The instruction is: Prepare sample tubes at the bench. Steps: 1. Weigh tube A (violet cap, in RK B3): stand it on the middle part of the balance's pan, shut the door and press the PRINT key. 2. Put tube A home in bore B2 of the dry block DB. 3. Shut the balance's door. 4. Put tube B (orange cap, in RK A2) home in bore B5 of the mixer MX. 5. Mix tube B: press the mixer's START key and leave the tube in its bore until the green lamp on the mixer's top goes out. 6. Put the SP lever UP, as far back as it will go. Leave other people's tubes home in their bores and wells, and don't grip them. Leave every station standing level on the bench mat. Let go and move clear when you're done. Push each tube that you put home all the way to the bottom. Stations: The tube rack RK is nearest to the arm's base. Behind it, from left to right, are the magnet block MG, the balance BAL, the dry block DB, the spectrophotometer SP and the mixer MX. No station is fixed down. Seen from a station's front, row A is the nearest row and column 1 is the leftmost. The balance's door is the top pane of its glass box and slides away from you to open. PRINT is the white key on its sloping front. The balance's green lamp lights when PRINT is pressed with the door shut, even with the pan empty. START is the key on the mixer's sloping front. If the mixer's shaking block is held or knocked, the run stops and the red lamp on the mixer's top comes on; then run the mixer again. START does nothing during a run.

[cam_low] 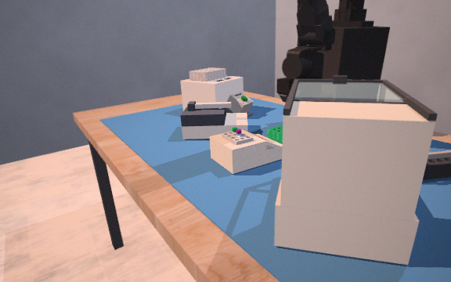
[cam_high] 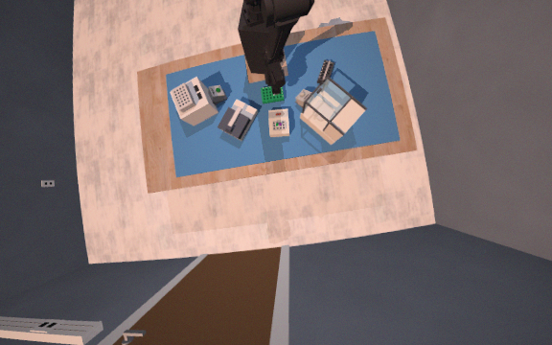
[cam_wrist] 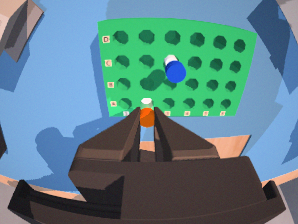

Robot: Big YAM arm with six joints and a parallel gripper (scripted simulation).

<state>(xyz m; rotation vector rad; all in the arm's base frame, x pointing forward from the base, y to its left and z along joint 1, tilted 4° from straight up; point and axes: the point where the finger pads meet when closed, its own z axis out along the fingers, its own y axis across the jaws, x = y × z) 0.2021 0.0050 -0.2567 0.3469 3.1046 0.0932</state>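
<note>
My gripper is now 2 cm above the orange-capped tube. The rest, counted from my hand: dry block: 21 cm ahead, 6 cm to the right, 2 cm below; rack: 2 cm ahead, 3 cm to the right, 3 cm below; blue-capped tube: 4 cm ahead, 3 cm to the right, 2 cm below.
</note>
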